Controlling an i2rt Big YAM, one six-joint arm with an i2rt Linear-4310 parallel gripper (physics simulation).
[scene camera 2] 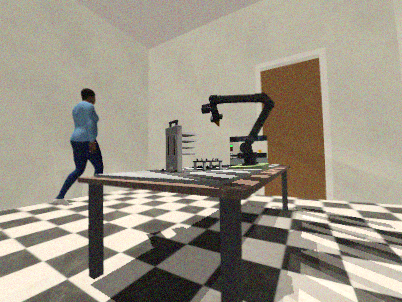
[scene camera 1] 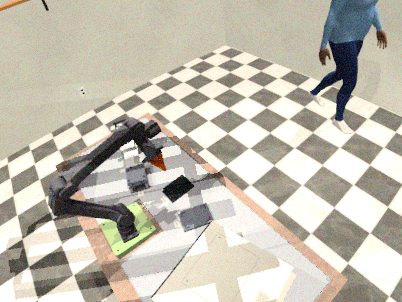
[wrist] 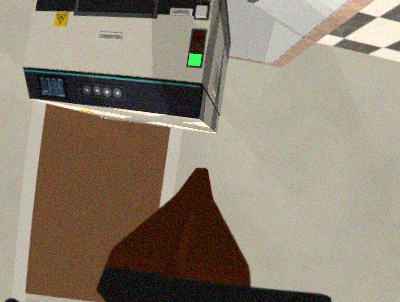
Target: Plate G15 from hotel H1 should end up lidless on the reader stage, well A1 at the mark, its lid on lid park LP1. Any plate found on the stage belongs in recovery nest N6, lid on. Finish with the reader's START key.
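Frame: origin at the arm's base, x ahead, y left, z up, level; centimetres.
Seen in the pictures: gripper, between the fingertips: (scene camera 2: 219, 126) (scene camera 1: 165, 170) (wrist: 201, 175); arm's base, origin of its link: (scene camera 2: 250, 164) (scene camera 1: 128, 230).
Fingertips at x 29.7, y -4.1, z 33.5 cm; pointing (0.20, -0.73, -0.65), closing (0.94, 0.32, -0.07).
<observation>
Offsets run from my fingertips to a thing's top centre. "pt": to the spot under its first point.
My gripper (scene camera 1: 164, 169) (scene camera 2: 217, 124) (wrist: 201, 175) is shut and empty, its orange fingers together, high above the table. The pale reader @[dy -50.9, dx -4.6, dz -6.4 cm] (scene camera 1: 197, 272) (wrist: 125, 52) stands on the table; in the wrist view it is beyond the fingertips, with a lit green lamp @[dy -27.0, dx +3.0, dz -15.0 cm] (wrist: 195, 60), a square white key @[dy -27.0, dx +3.0, dz -23.3 cm] (wrist: 201, 12) and a dark front panel with small round buttons @[pt dy -34.7, dx -12.0, dz -9.2 cm] (wrist: 102, 91). Key lettering is unreadable. The black lid park LP1 @[dy +14.9, dx +5.7, dz -33.9 cm] (scene camera 1: 178, 188) and the grey nest N6 @[dy -7.8, dx +5.0, dz -34.1 cm] (scene camera 1: 196, 217) lie between arm and reader. Hotel H1 (scene camera 2: 174, 148) is upright with side shelves. Plate G15 cannot be told apart.
A low grey fixture @[dy +34.7, dx -12.5, dz -28.3 cm] (scene camera 1: 136, 177) (scene camera 2: 207, 163) stands near the hotel. The arm's base is on a green plate (scene camera 1: 117, 245). The table has a wooden edge (scene camera 1: 250, 199). A person (scene camera 1: 345, 55) (scene camera 2: 85, 130) stands beyond the table. A brown door (scene camera 2: 295, 125) is behind the arm.
</observation>
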